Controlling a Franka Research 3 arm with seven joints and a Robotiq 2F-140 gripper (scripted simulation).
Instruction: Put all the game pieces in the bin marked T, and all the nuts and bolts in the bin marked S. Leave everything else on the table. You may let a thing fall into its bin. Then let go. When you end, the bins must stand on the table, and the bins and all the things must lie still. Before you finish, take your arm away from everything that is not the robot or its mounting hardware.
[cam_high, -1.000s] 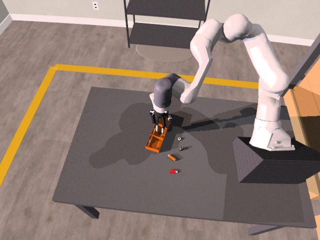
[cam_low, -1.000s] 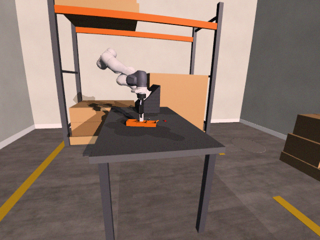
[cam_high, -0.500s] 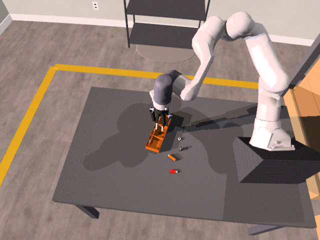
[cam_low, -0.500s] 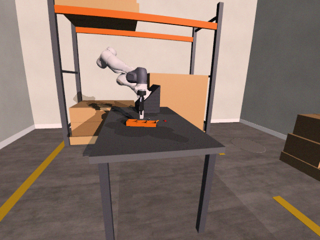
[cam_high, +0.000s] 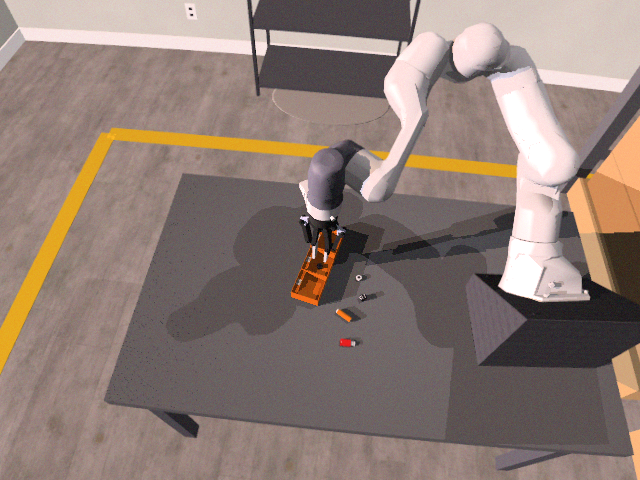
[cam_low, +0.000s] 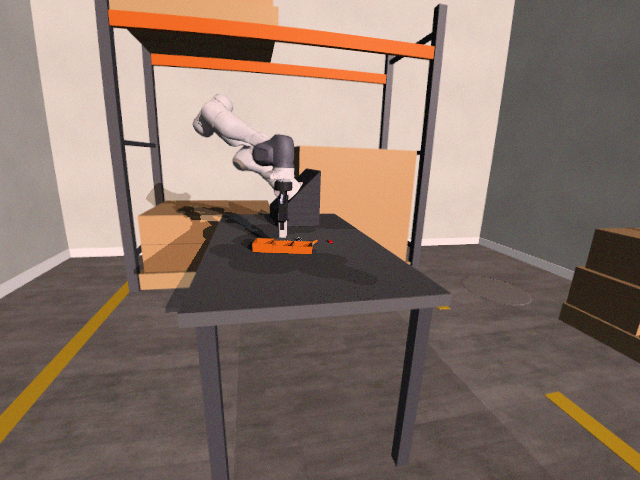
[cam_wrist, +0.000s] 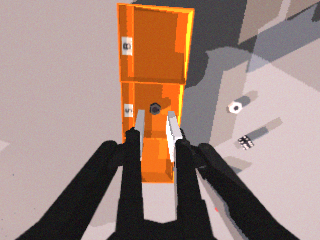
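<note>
Now: the grey nut 120 mm behind my hand, 40 mm to the left of it and 90 mm below it. Also, from my hand: orange bin tray (10 mm ahead, 80 mm below); black die (130 mm behind, 100 mm to the left, 90 mm below); dark nut (80 mm below).
</note>
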